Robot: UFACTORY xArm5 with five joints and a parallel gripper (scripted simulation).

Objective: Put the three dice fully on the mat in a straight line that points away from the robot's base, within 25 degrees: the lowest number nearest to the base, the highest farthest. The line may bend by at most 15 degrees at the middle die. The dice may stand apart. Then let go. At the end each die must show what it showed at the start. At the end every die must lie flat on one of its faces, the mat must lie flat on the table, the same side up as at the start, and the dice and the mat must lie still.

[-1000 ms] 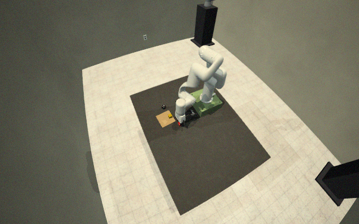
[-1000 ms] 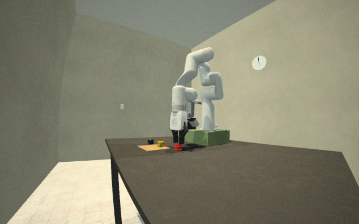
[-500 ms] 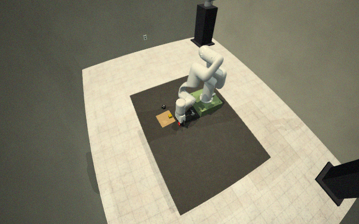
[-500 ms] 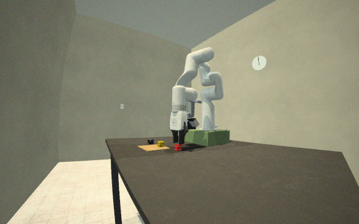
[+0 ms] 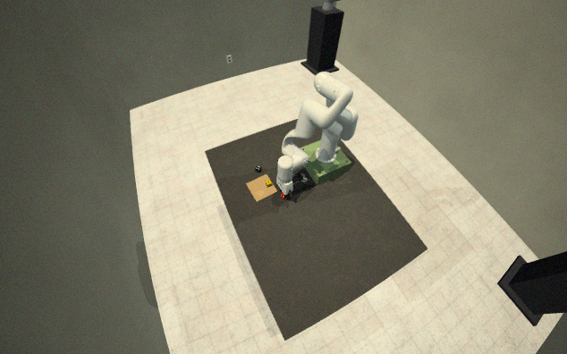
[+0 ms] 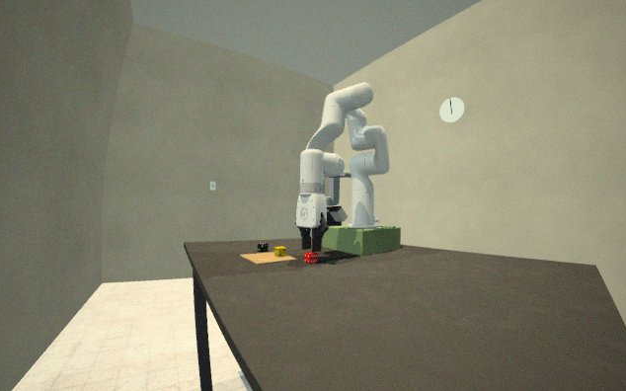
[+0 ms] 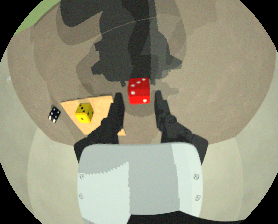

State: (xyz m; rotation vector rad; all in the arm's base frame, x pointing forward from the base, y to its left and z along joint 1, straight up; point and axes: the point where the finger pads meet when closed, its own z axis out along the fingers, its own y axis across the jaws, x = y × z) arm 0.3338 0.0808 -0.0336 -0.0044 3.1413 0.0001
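My hand is 4 cm above the red die. Round my hand: black die: 24 cm to the right, 5 cm ahead, 4 cm below; then tan mat: 12 cm to the right, 9 cm ahead, 5 cm below; then yellow die: 12 cm to the right, 4 cm below, 4 cm ahead.
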